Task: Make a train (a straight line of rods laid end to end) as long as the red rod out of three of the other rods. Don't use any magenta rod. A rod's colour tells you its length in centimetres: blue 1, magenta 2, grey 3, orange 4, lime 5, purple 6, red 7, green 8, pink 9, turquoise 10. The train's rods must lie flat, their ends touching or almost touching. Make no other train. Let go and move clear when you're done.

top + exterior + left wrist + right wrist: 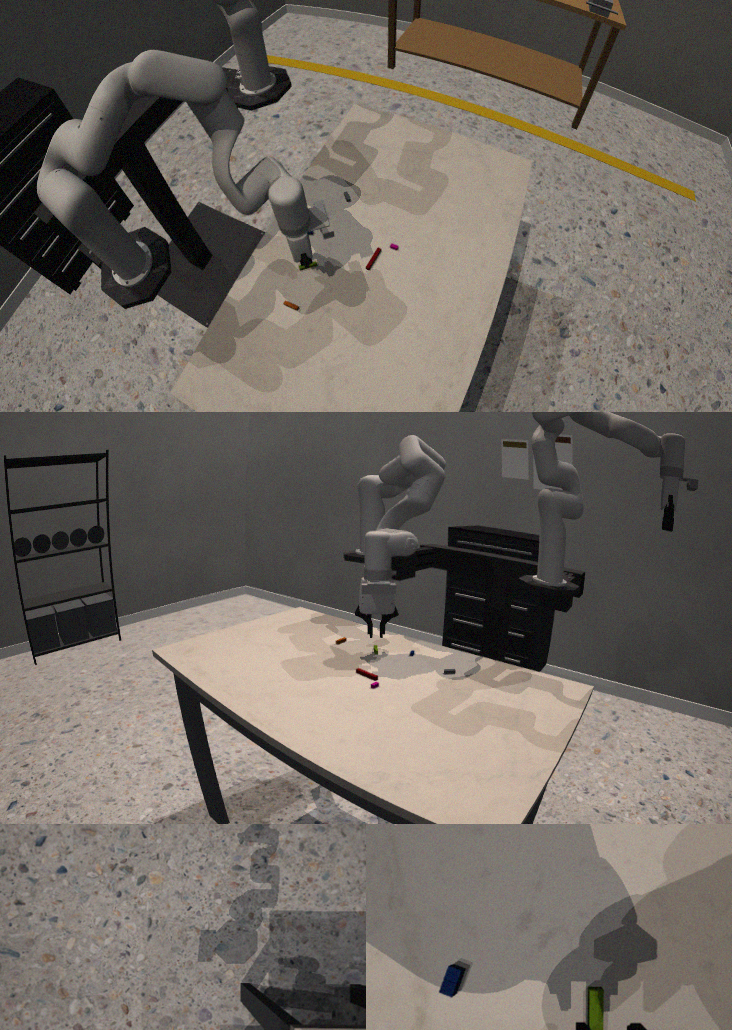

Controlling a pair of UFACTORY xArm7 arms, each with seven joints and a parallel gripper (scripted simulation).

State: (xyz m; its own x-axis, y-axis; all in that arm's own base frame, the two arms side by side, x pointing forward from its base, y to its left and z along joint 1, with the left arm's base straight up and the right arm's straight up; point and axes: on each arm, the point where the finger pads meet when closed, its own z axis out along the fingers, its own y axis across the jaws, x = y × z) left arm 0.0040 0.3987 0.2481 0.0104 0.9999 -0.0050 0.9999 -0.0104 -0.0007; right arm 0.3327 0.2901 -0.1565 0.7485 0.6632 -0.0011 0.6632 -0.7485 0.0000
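My right gripper is now 6 cm above the lime rod. Round my right hand: red rod 16 cm ahead, 8 cm to the left, 6 cm below; magenta rod 20 cm ahead, 13 cm to the left, 6 cm below; orange rod 13 cm to the right, 6 cm below.
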